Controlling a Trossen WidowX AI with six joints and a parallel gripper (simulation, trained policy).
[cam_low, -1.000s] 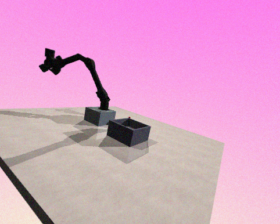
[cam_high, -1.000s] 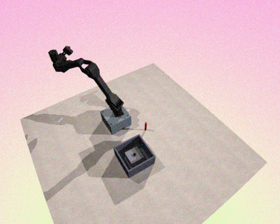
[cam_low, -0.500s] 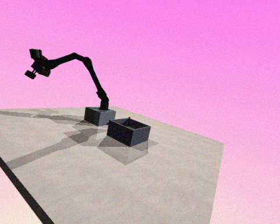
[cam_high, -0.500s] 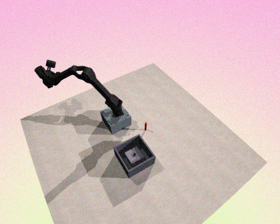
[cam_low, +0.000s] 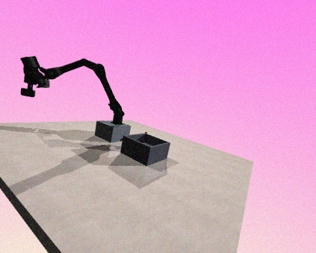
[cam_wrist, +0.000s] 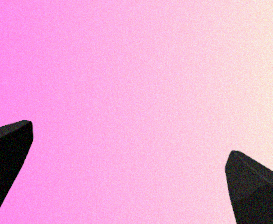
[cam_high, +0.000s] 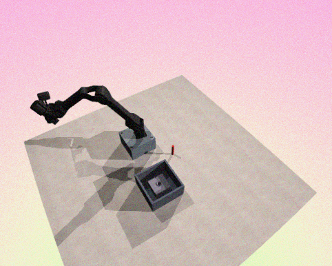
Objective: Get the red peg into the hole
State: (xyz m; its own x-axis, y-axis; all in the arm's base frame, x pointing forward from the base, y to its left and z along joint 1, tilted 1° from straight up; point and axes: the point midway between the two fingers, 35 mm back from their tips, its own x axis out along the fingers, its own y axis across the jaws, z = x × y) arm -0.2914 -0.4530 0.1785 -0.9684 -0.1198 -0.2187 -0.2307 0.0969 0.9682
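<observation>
The red peg is 47 cm ahead of my gripper tip, 61 cm to the left of it and 22 cm below it. Also, from my gripper tip: grey plate 65 cm ahead, 44 cm to the left, 22 cm below; grey box 65 cm ahead, 44 cm to the left, 24 cm below.
</observation>
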